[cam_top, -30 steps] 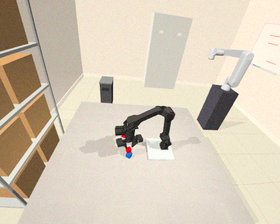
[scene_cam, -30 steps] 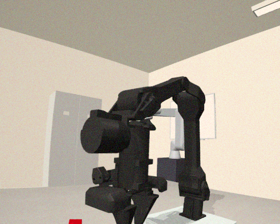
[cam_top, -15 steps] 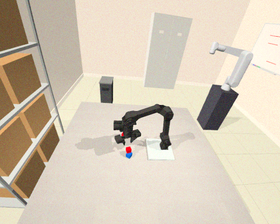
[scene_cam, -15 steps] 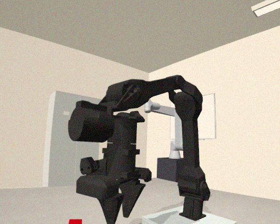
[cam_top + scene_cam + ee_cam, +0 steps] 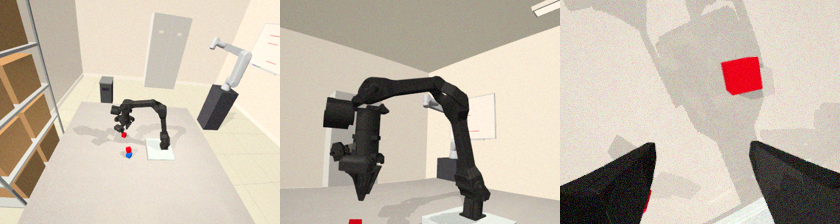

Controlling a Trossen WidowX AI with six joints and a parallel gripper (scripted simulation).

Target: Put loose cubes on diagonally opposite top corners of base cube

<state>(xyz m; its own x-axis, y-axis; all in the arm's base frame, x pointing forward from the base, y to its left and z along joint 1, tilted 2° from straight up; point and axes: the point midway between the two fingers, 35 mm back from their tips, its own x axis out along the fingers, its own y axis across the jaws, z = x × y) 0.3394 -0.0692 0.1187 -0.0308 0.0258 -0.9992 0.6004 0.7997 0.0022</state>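
My gripper tip is 150 mm to the right of the blue base cube, 100 mm above it and 50 mm past it.
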